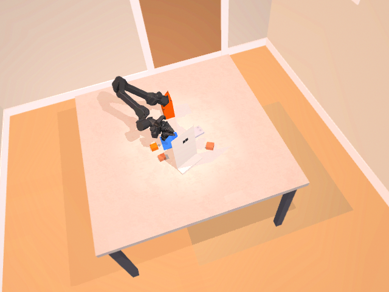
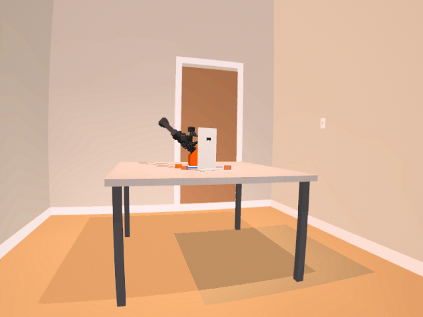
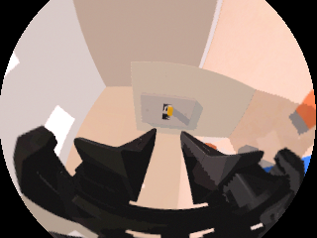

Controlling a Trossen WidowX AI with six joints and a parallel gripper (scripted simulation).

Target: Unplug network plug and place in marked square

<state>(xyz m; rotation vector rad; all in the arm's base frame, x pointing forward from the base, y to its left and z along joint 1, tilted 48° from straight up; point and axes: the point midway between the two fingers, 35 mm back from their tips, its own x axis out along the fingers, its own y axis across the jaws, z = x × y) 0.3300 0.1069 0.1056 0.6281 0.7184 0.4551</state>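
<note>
Now: gripper tip 60 mm short of the plug and 40 mm to the right of it. Round my gripper tip: white upright panel (90 mm below, 70 mm ahead, 50 mm to the left); then flat grey piece (220 mm below, 140 mm to the left, 140 mm behind); then blue marked square (220 mm below, 120 mm behind, 40 mm to the right).
</note>
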